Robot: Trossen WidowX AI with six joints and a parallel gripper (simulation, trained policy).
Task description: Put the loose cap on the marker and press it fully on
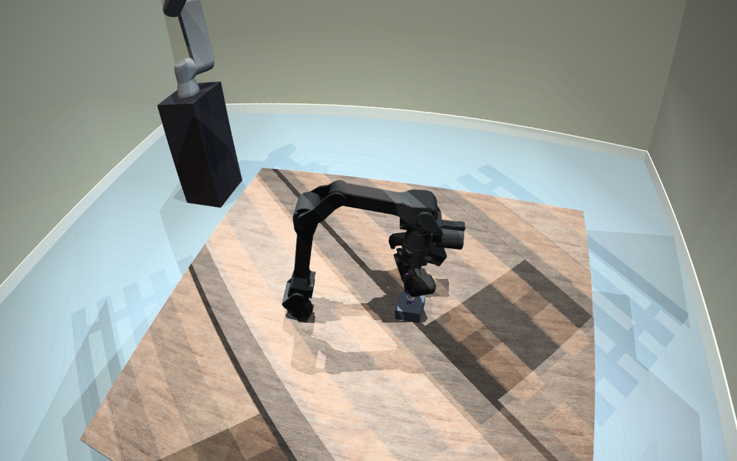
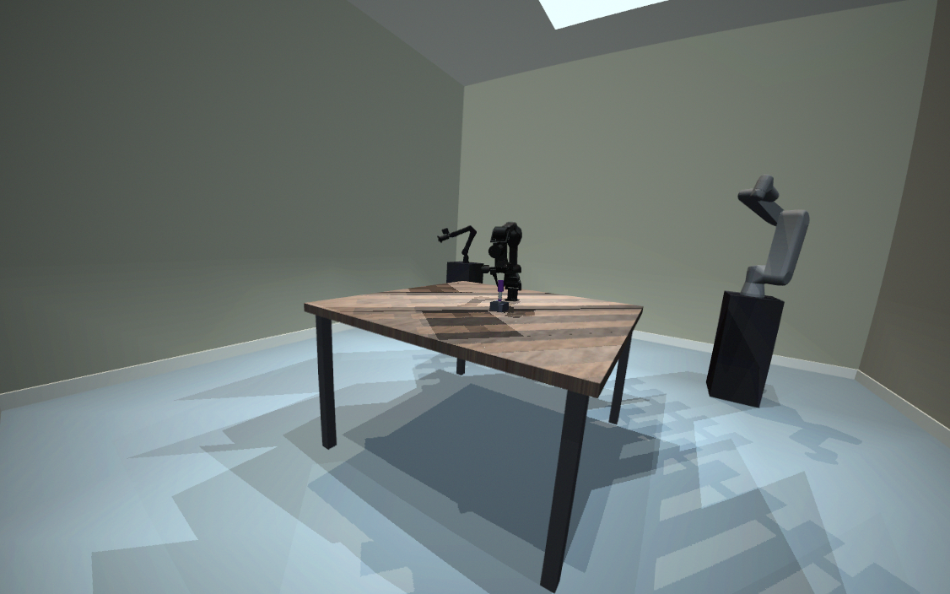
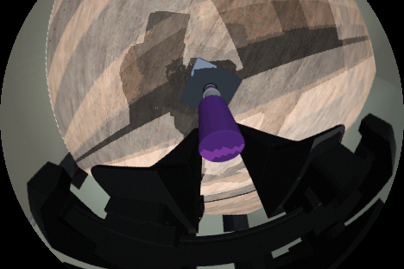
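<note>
Right now my gripper tip is 10 mm short of the purple cap. The rest, counted from my gripper tip: grey holder block 10 mm ahead, 10 mm to the left, 90 mm below.
</note>
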